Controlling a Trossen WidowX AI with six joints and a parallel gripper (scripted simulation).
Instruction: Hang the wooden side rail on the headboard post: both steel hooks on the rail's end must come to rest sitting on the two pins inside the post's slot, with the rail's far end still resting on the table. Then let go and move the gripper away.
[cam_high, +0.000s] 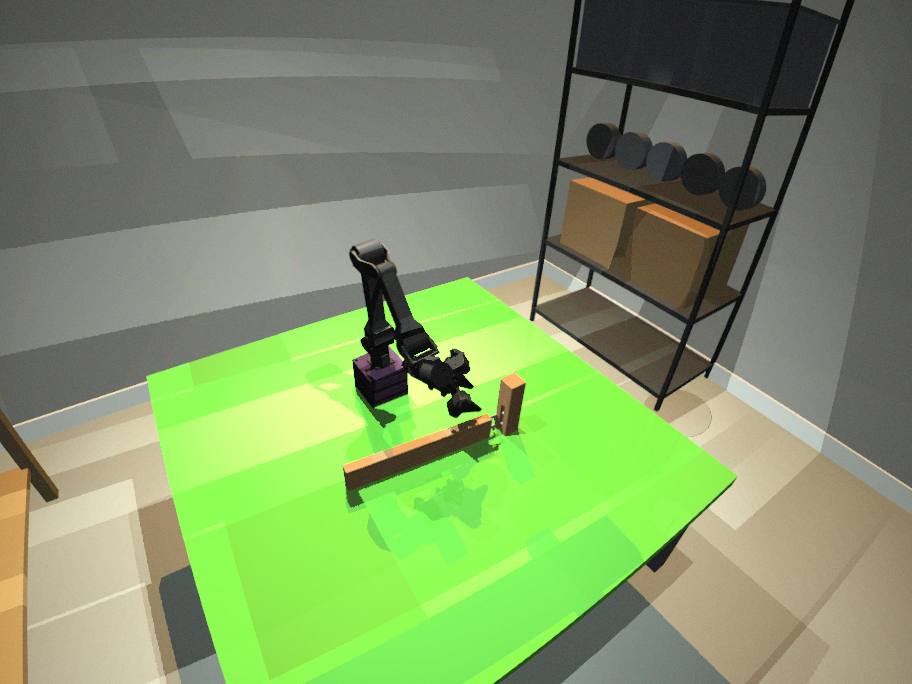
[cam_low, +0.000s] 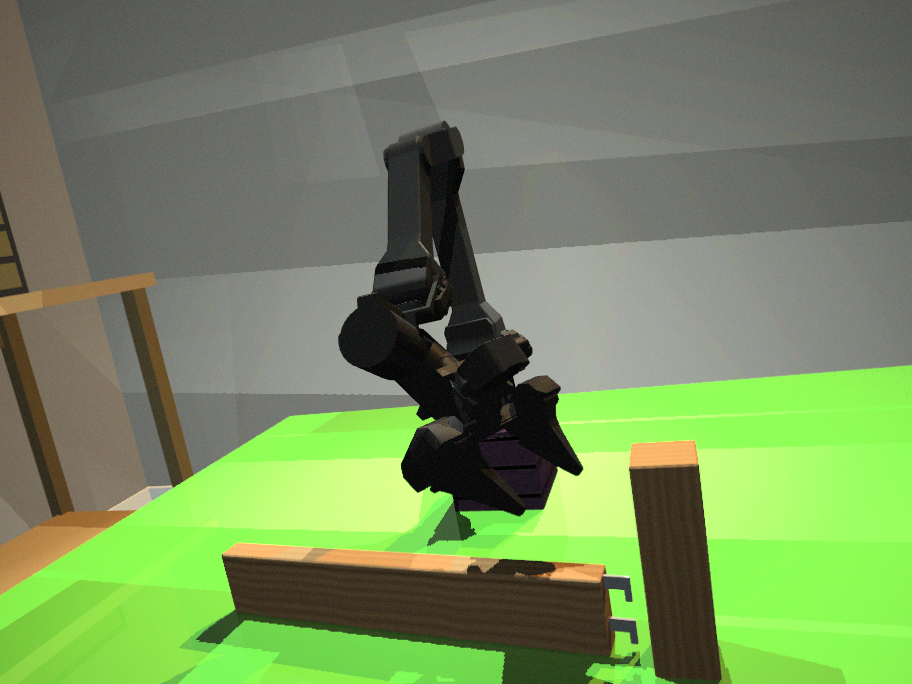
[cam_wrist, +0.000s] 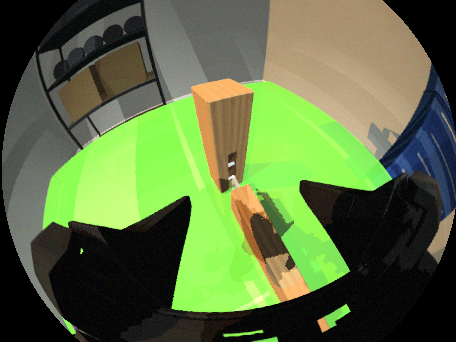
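The headboard post lies 9 cm to the left of my gripper tip, 5 cm below it and 3 cm ahead of it.
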